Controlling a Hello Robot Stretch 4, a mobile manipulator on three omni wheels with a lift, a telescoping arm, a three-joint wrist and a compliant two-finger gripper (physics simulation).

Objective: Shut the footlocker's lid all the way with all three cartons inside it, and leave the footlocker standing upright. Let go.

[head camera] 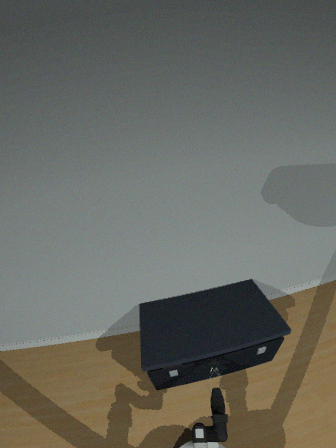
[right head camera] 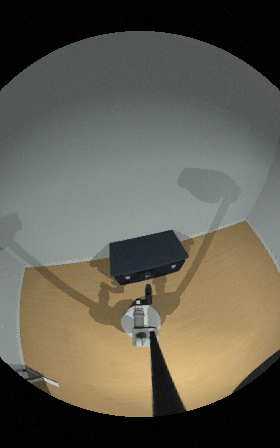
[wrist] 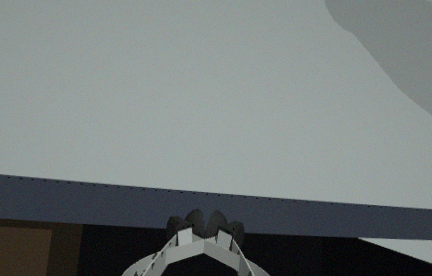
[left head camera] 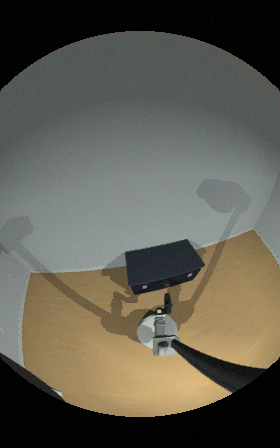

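Observation:
The dark navy footlocker stands upright on the floor near the wall. Its lid lies over the top and looks closed or almost closed; whether a small gap remains at the front cannot be told. In the wrist view the lid's front edge crosses as a blue band, with black below. My gripper is shut and empty, its fingertips at the lid's front edge, near the middle. Contact is unclear. The three cartons cannot be identified.
The grey wall is close behind the footlocker, and the wooden floor runs around it. A brown patch shows at the wrist view's lower left; whether it is floor or carton is unclear. Shadows fall on the wall and floor.

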